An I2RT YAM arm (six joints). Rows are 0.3 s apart.
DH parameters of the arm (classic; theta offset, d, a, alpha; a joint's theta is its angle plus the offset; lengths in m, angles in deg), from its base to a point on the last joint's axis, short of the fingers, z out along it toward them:
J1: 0 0.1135 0.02 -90
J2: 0 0 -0.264 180
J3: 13.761 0 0.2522 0
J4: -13.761 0 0.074 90
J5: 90 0 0 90
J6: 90 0.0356 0 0
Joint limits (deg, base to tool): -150..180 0..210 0..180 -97..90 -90..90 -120..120
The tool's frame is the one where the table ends.
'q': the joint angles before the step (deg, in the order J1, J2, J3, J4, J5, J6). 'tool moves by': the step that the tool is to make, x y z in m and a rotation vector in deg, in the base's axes. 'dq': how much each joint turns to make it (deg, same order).
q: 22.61, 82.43, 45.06, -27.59, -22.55, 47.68
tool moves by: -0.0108, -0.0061, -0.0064, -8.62, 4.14, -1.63
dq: 0.56, 0.01, -0.03, -7.23, 6.69, -0.29
